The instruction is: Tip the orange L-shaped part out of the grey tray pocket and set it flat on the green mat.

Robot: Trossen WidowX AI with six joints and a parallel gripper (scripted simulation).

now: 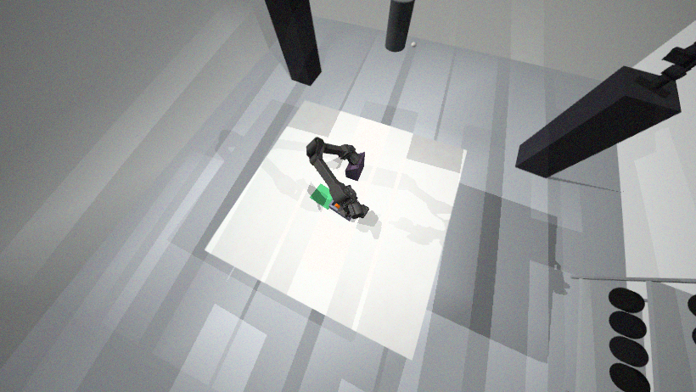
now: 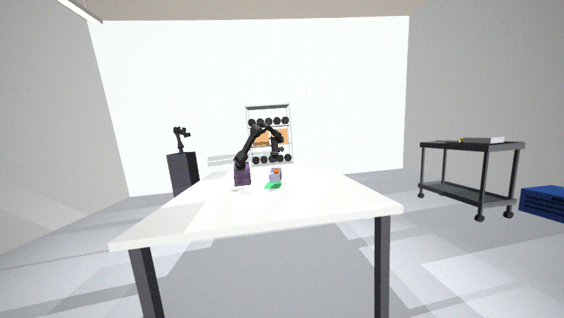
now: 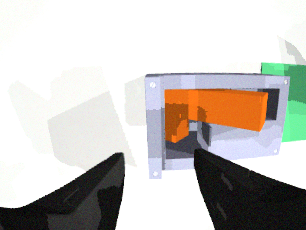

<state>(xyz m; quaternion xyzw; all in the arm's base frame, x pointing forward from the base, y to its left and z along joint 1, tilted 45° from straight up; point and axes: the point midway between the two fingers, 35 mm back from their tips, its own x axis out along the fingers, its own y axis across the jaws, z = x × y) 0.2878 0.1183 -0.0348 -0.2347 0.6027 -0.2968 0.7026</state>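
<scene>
My gripper tip is 1 cm past the orange L-shaped part, 4 cm to the left of it and 10 cm above it. Round my gripper tip: green mat (4 cm behind, 22 cm to the right, 16 cm below).
</scene>
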